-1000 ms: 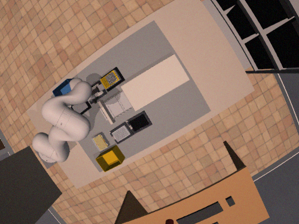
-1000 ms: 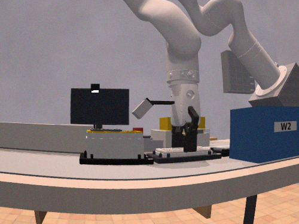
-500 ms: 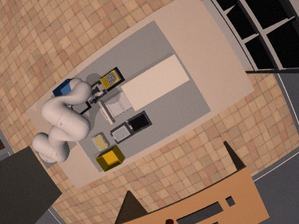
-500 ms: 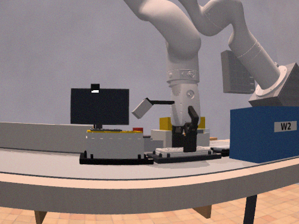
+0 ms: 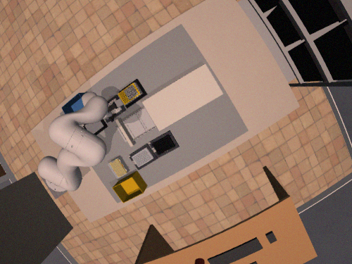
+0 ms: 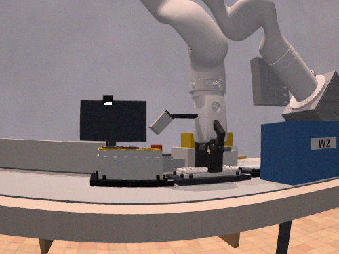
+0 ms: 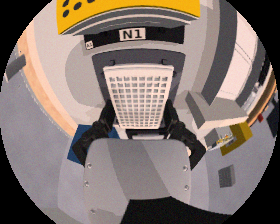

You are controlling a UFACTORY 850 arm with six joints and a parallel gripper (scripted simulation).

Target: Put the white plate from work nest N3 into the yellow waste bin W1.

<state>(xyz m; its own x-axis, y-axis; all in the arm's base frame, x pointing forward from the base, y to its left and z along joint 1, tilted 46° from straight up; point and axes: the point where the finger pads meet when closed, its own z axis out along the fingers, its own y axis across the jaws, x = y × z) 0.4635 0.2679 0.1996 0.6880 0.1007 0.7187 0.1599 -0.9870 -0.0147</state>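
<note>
Now: hand 10 mm above the white plate. The rest, counted from my hand: yellow tip box (160 mm ahead, 40 mm to the left, 20 mm above); then blue bin W2 (210 mm behind, 90 mm to the left, 10 mm above); then drawer (150 mm ahead, 150 mm to the right, 10 mm below).
</note>
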